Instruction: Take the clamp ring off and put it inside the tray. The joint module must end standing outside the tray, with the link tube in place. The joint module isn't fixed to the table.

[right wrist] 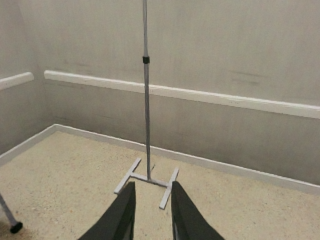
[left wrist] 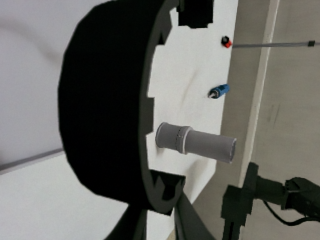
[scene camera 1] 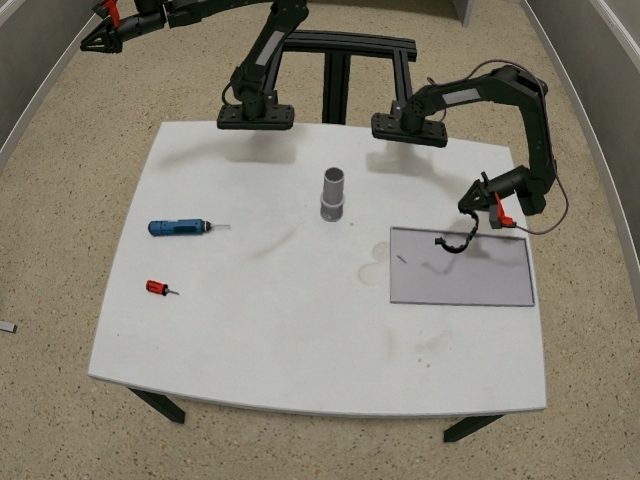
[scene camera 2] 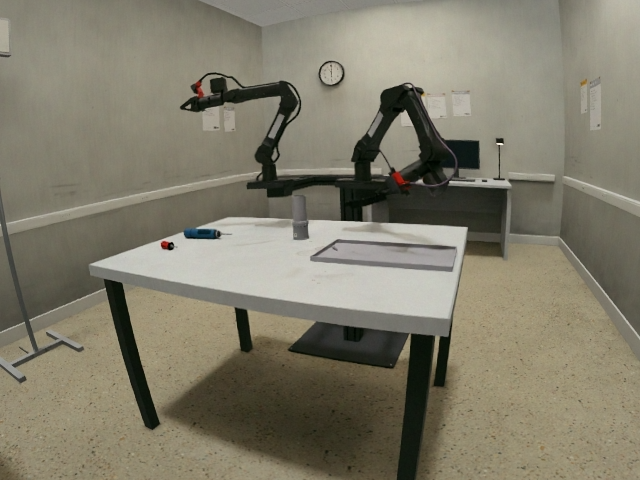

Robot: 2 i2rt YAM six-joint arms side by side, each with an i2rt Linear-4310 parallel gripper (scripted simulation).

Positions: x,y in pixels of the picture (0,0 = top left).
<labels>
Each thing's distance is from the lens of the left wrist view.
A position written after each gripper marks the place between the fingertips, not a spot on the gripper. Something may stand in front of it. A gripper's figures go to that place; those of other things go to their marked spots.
left gripper [left wrist: 160,196]: 10 cm
grey link tube [left wrist: 221,148]: 39 cm
grey tray [left wrist: 40,40]: 24 cm
black clamp ring [left wrist: 104,113]: 4 cm
The marked spots on the grey link tube and the grey tray are 32 cm apart.
</labels>
